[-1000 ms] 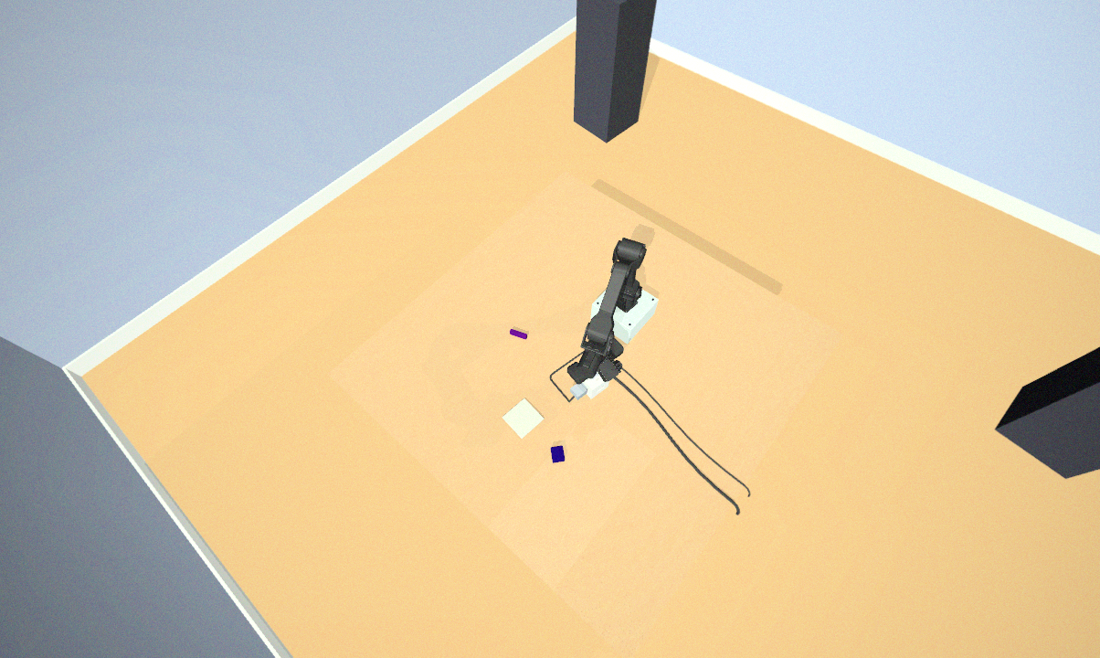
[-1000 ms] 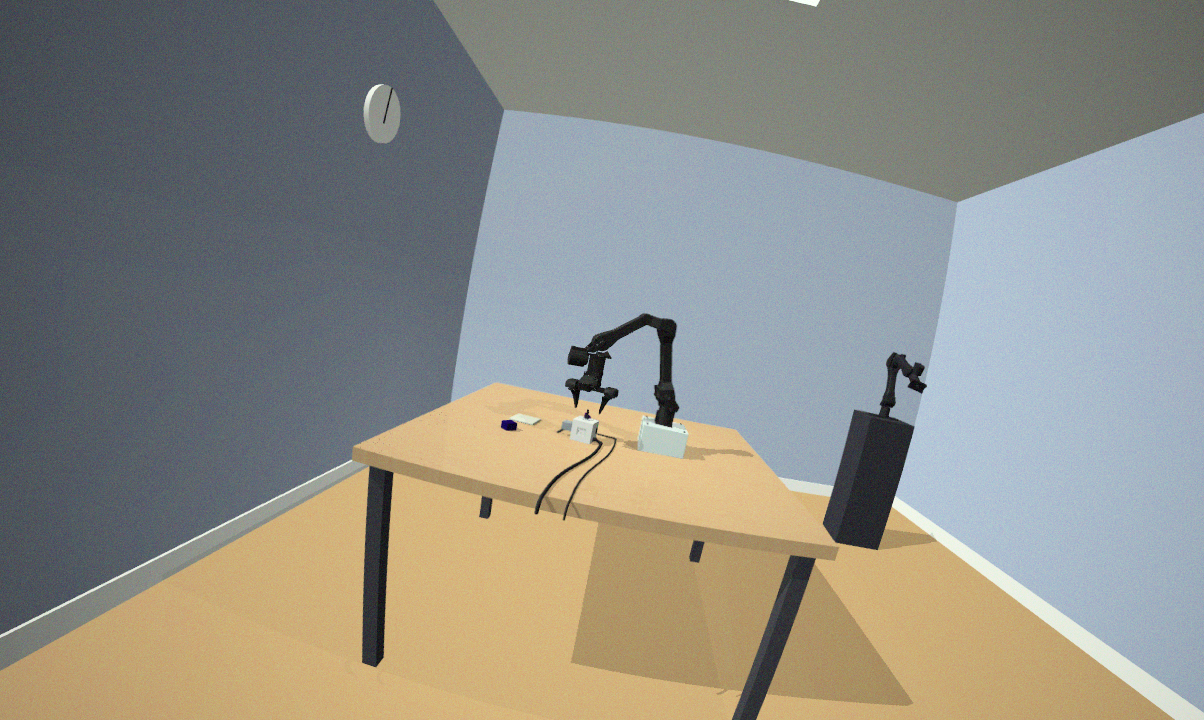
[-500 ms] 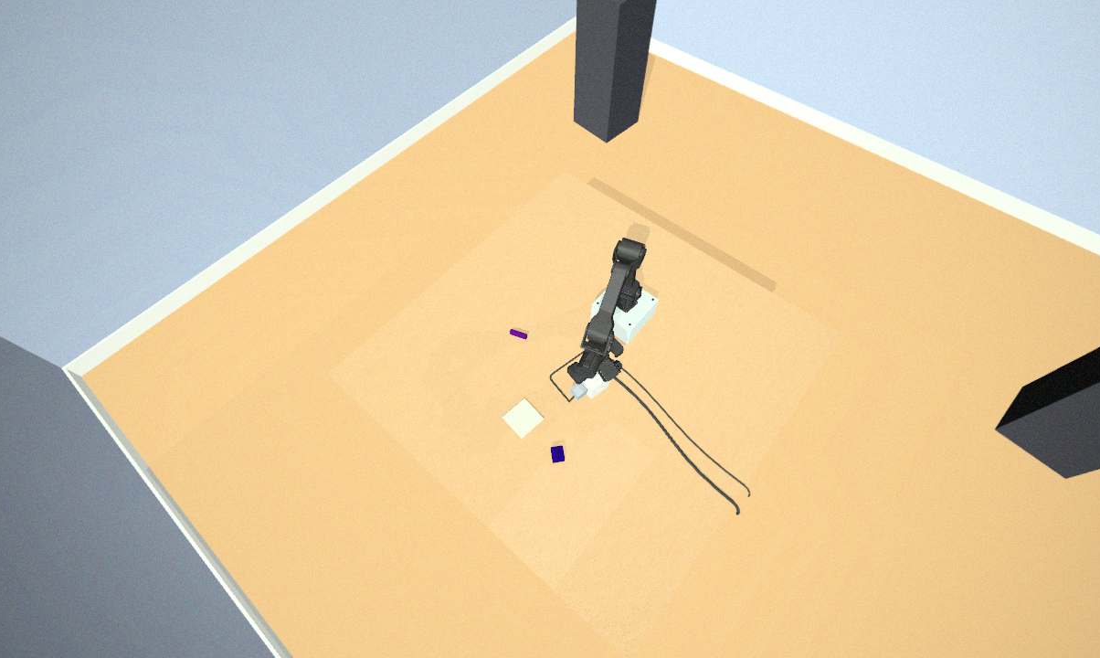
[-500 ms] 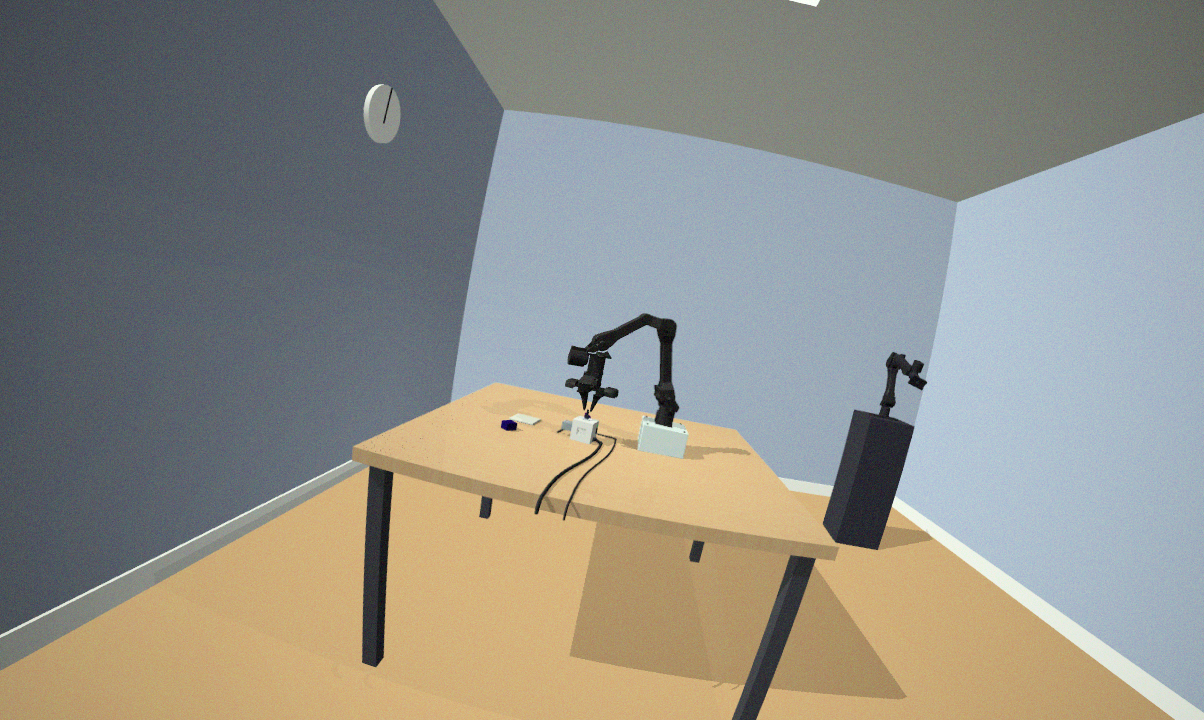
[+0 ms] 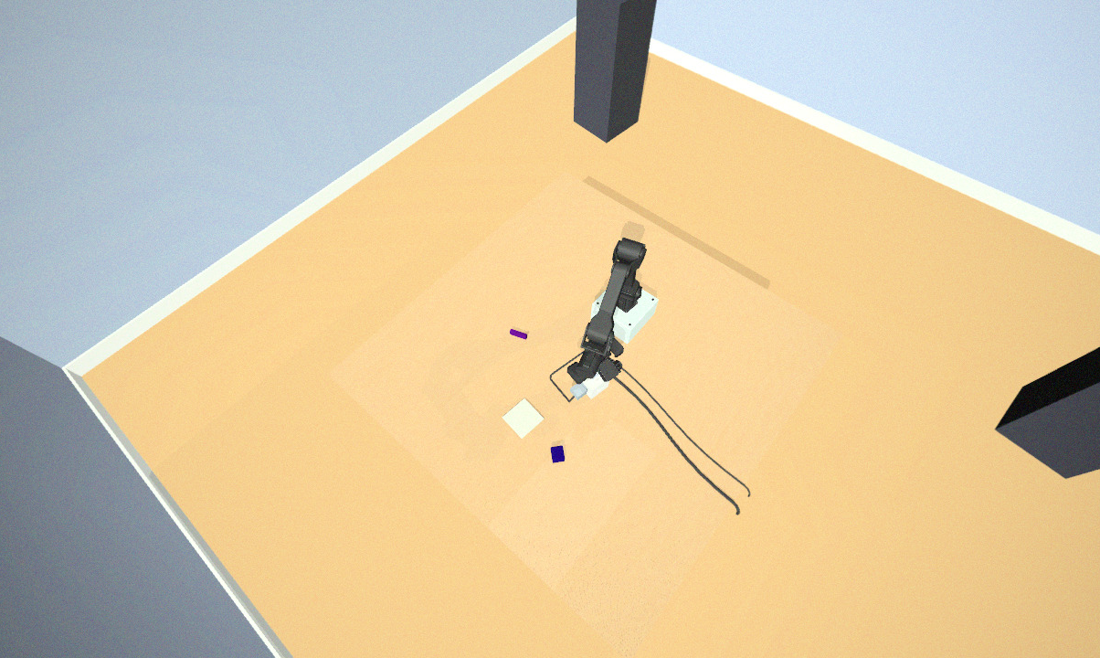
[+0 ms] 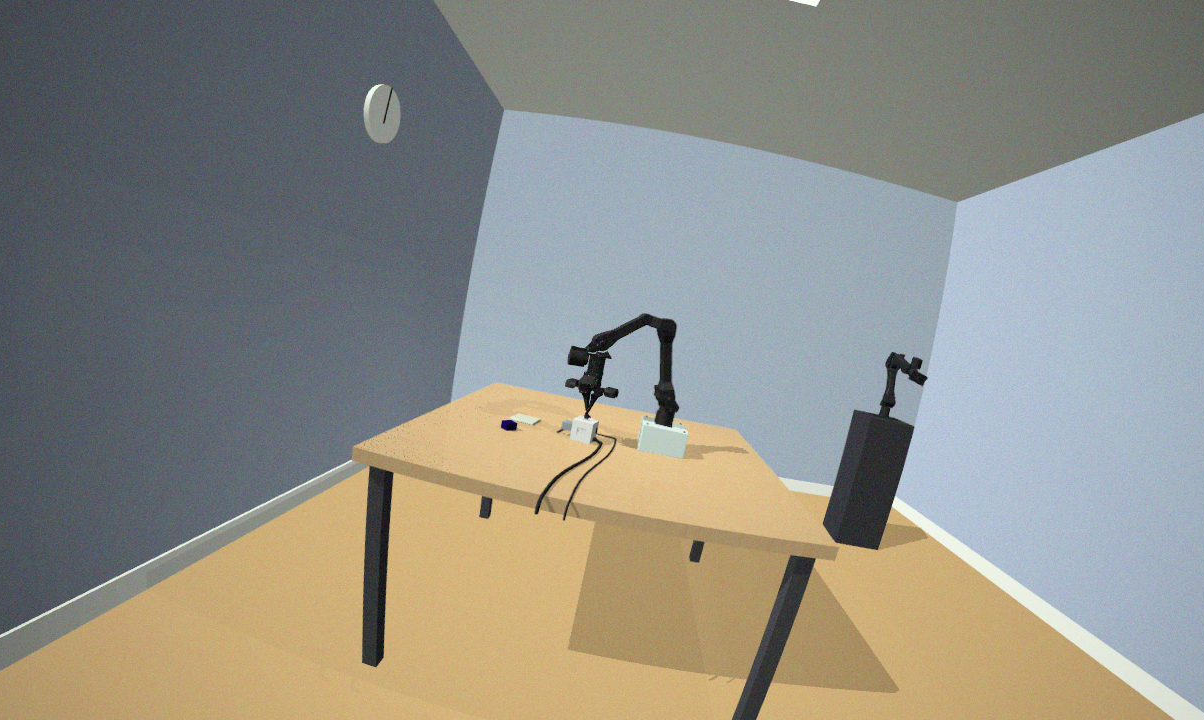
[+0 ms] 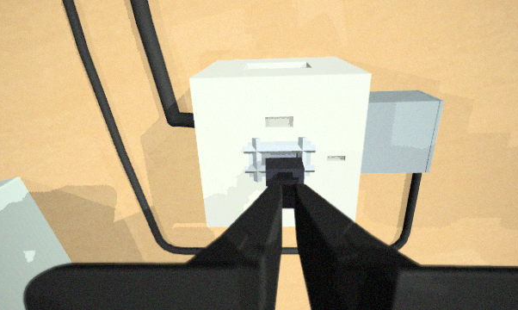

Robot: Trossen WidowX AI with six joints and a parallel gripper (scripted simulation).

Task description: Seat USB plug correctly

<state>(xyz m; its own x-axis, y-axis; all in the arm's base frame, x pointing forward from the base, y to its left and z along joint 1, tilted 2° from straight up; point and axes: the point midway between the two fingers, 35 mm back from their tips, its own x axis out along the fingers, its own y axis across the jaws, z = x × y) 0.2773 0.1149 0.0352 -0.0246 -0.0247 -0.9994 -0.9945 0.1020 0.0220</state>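
The USB socket is 4 cm below my gripper tip. The rest, counted from my gripper tip: USB plug 2 cm below; dark blue block 25 cm ahead, 10 cm to the left, 9 cm below; white pad 25 cm ahead, 10 cm below, 7 cm to the right.
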